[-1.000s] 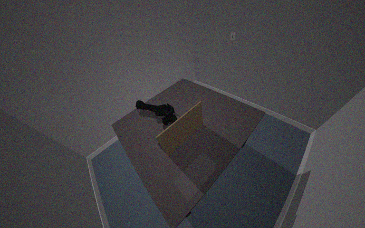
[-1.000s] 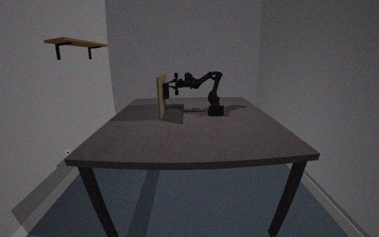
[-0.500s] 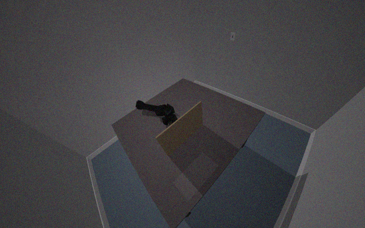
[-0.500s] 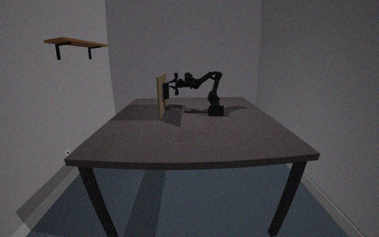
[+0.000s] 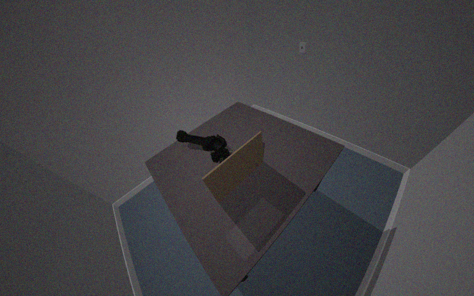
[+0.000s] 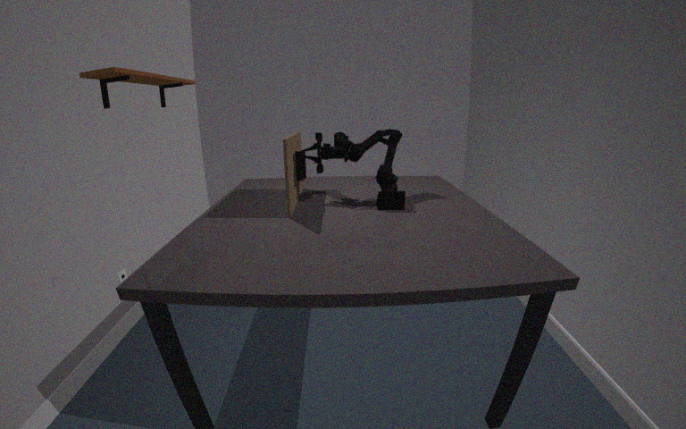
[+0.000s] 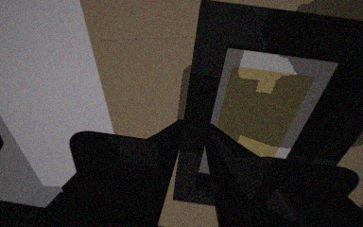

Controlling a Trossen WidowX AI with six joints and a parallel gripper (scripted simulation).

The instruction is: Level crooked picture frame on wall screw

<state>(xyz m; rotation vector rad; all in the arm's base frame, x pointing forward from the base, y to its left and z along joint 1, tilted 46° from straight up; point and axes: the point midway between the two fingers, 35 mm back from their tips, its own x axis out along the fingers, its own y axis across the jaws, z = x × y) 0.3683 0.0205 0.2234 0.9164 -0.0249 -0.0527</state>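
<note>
My gripper tip is now 5 cm above the picture frame, 1 cm to the right of it and 1 cm short of it. From my gripper tip the other things lie so: tan wall board 7 cm below, 2 cm ahead, 1 cm to the left.
</note>
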